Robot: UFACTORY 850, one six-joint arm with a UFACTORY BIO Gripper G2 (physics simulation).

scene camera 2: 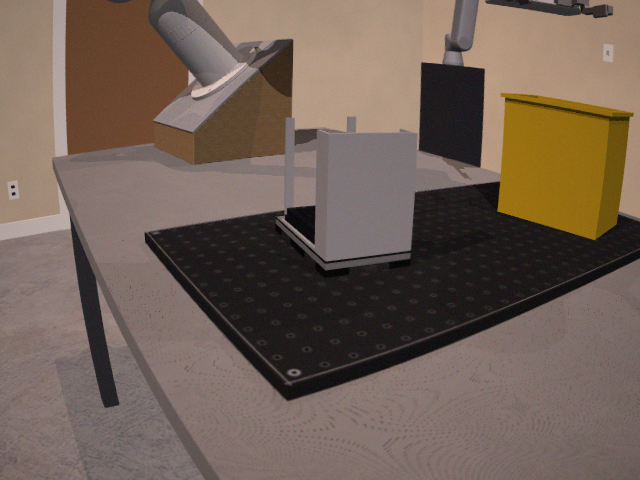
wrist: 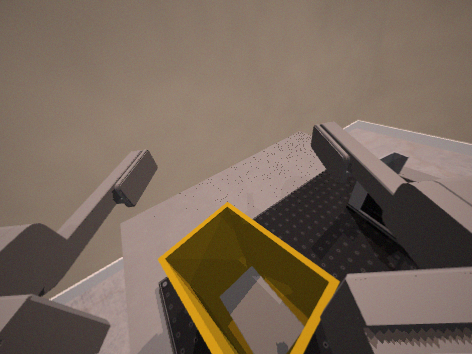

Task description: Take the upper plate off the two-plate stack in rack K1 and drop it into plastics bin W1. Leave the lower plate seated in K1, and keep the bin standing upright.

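Note:
The yellow plastics bin W1 [scene camera 2: 555,165] [wrist: 200,255] stands upright on the black mat's right part in the scene view. A light grey plate [wrist: 265,317] lies inside it in the wrist view; its exact tilt is hard to tell. My gripper [wrist: 232,164] is open and empty above the bin, its fingers wide apart. Part of the gripper shows at the scene view's top right edge. The pale rack K1 [scene camera 2: 364,196] [wrist: 357,195] stands upright on the mat, partly behind the right finger in the wrist view. The lower plate cannot be made out; the rack's front panel hides much of the inside.
The black perforated mat [scene camera 2: 361,320] [wrist: 300,215] lies on the grey table [scene camera 2: 439,413] [wrist: 200,205]. A grey arm [scene camera 2: 191,41] stands on a wooden wedge block [scene camera 2: 237,124] at the back left. Another arm [scene camera 2: 463,25] rises behind a dark panel [scene camera 2: 450,111].

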